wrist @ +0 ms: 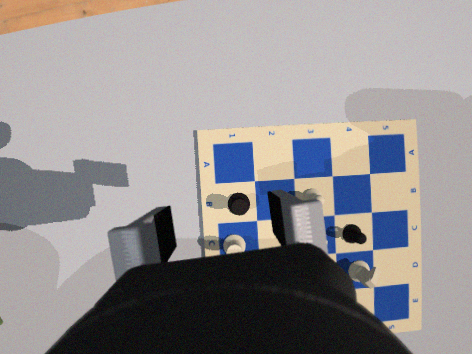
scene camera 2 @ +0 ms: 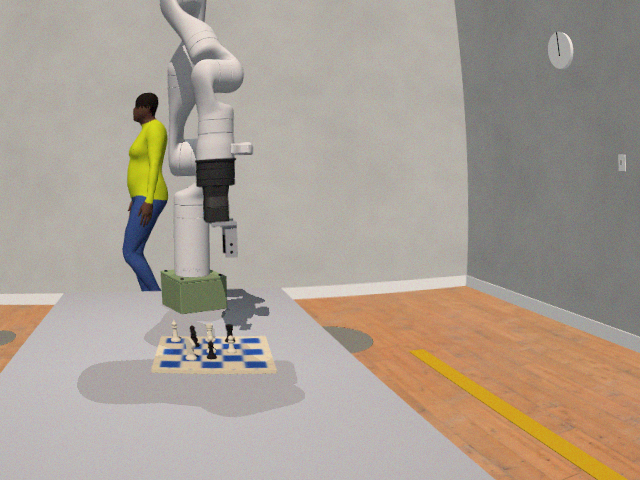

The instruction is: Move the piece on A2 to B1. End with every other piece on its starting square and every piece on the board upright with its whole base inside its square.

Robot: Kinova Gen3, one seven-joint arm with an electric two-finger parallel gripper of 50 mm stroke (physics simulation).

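Frame: origin at the arm's base, x ahead, y left, z up, level; metres.
Where they show: gripper, fingertip midpoint: [wrist: 221, 219] [scene camera 2: 230, 254]; arm's base, link origin: [scene camera 2: 192, 273].
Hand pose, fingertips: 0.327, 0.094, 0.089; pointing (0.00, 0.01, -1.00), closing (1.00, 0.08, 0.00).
Observation:
Things, the pixels of their top centre, and the offset from my fingertips, as dx, dy, dz. Level surfaces: height alone.
- chessboard, top centre: [wrist: 316, 236] [scene camera 2: 212, 352] +0.087, -0.045, -0.167
- white pawn, top centre: [wrist: 320, 201] [scene camera 2: 230, 335] +0.085, -0.008, -0.136
- black pawn, top centre: [wrist: 362, 239] [scene camera 2: 210, 341] +0.122, -0.046, -0.136
- white knight, top centre: [wrist: 374, 281] [scene camera 2: 189, 338] +0.129, -0.083, -0.128
- tall white piece, top centre: [scene camera 2: 173, 319] +0.009, -0.120, -0.124
- grey table, surface height: dz -0.173
The chessboard [scene camera 2: 214, 370] [wrist: 419, 200] lies flat on the table. In the wrist view A2 is bare, and a black piece [scene camera 2: 230, 332] [wrist: 238, 204] stands upright on B1. A white piece [scene camera 2: 209, 330] [wrist: 233, 244] stands on C1. A white pawn [scene camera 2: 231, 343] [wrist: 312, 195] on B3 is partly hidden by a finger. A black pawn [scene camera 2: 210, 351] [wrist: 354, 234] stands on C4, and a white knight [scene camera 2: 190, 351] [wrist: 359, 271] on D4. My gripper [scene camera 2: 230, 253] [wrist: 221, 219] is open and empty, high above and behind the board's row-1 side.
A black piece [scene camera 2: 194, 336] and a tall white piece [scene camera 2: 174, 332] stand toward the board's back left in the scene view. The green arm base [scene camera 2: 193, 296] stands behind the board on the grey table [scene camera 2: 217, 444]. A person [scene camera 2: 148, 165] is behind the table.

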